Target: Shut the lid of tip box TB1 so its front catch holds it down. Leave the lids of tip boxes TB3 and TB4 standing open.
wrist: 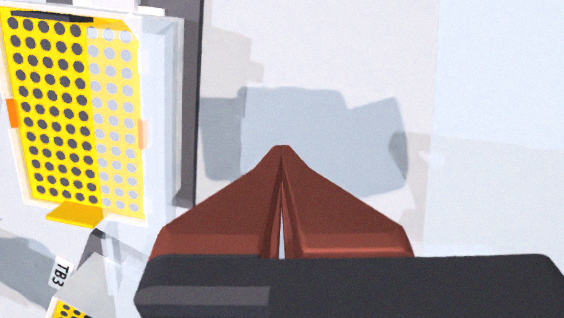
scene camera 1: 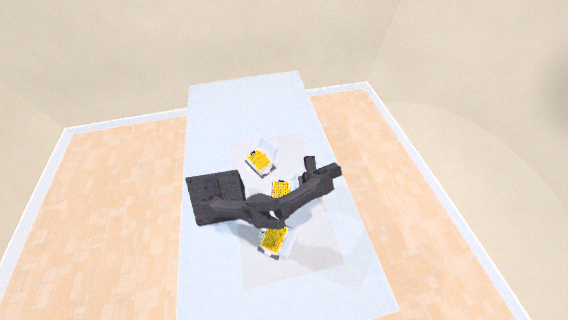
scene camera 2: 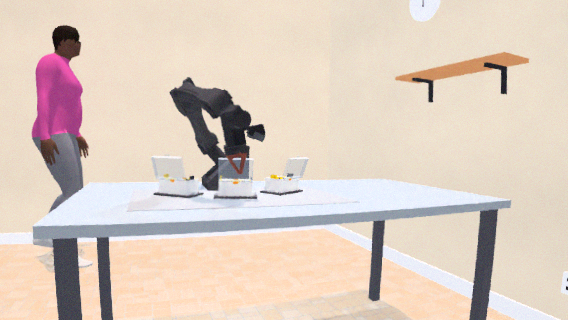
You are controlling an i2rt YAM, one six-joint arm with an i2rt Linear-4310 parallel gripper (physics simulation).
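Pixels of known places: gripper, between the fingertips: (wrist: 281, 158) (scene camera 2: 240, 174); arm's base, origin of its link: (scene camera 1: 213, 198).
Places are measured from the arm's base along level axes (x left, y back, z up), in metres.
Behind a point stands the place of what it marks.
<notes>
TB1 (scene camera 1: 281, 188) {x 0.014, y -0.321, z -0.052 m} (scene camera 2: 236, 189) (wrist: 55, 125) {x -0.005, y -0.301, z -0.052 m}, the middle box with a yellow rack, has its clear lid (scene camera 2: 226, 169) {x -0.052, y -0.383, z -0.003 m} (wrist: 165, 125) {x 0.014, y -0.409, z 0.027 m} standing up on the side away from the robot base. In the wrist view the lid overlaps part of the rack. TB3 (scene camera 1: 274, 240) (scene camera 2: 178, 186), labelled in the wrist view, and TB4 (scene camera 1: 260, 161) (scene camera 2: 281, 185) stand on either side, lids open. My gripper (scene camera 2: 241, 172) {x -0.014, y -0.434, z -0.015 m} (wrist: 281, 158) {x -0.014, y -0.434, z -0.015 m} is shut and empty, low on the outer side of TB1's lid; whether it touches is unclear. The arm hides the fingers in scene camera 1.
The boxes stand on a pale mat (scene camera 1: 257, 277) {x -0.349, y -0.151, z -0.109 m} (scene camera 2: 325, 200) {x 0.293, y -0.458, z -0.109 m} on the table (scene camera 1: 225, 115) {x 0.645, y -0.038, z -0.112 m} (scene camera 2: 425, 200) {x 0.685, y -0.537, z -0.112 m}. The robot base (scene camera 1: 212, 192) {x 0.016, y -0.003, z 0.030 m} is at the left in scene camera 1. A person (scene camera 2: 59, 100) in pink stands behind the table in scene camera 2. A wall shelf (scene camera 2: 465, 67) hangs at the right.
</notes>
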